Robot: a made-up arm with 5 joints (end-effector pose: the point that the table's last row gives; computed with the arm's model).
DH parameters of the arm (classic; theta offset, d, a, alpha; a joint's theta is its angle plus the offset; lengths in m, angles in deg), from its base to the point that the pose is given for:
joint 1: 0 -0.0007 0.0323 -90
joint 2: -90 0.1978 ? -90
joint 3: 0 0.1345 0.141 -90
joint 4: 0 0.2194 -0.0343 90
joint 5: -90 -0.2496 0.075 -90
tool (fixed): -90 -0.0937 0 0
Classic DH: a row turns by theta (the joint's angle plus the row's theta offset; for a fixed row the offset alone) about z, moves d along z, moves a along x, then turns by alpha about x.
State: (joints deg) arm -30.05 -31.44 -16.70 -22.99 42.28
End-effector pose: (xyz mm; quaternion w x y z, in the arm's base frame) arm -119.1 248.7 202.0 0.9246 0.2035 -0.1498 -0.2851
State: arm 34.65 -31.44 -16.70 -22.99 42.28
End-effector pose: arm -275.8 -1.4 202.0 0.9336 0.2521 -0.0177 0.2539
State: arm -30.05 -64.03 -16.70 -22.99 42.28
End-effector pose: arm -178.2 282.9 30.1 0.8797 0.1347 -0.4084 -0.2032
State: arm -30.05 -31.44 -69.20 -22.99 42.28
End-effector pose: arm -5.1 394.8 160.3 0.8583 -0.2079 -0.0997 -0.4585
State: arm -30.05 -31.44 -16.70 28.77 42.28
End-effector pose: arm -14.6 116.8 56.0 0.8672 0.0470 -0.4931 -0.0507
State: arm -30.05 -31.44 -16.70 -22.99 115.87
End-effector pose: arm -157.0 235.4 340.1 0.6185 0.7168 -0.2907 -0.1386
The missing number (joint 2, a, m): 0.098
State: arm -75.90 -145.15 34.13 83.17 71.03
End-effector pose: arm 159.2 61.0 96.3 0.0209 -0.4004 -0.4768 0.7823
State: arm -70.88 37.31 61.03 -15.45 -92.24
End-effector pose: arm -94.7 127.6 -20.5 0.8499 0.0224 0.3949 -0.3482
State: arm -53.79 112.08 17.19 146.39 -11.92
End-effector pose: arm 19.0 -18.9 -452.3 0.7635 -0.2971 -0.1611 -0.5503
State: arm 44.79 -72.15 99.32 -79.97 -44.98
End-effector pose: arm 222.5 52.0 -116.2 0.3498 0.0207 -0.2534 0.9017
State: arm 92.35 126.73 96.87 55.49 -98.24
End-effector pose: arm -346.6 -191.8 66.7 0.3793 -0.8794 0.2657 0.1100
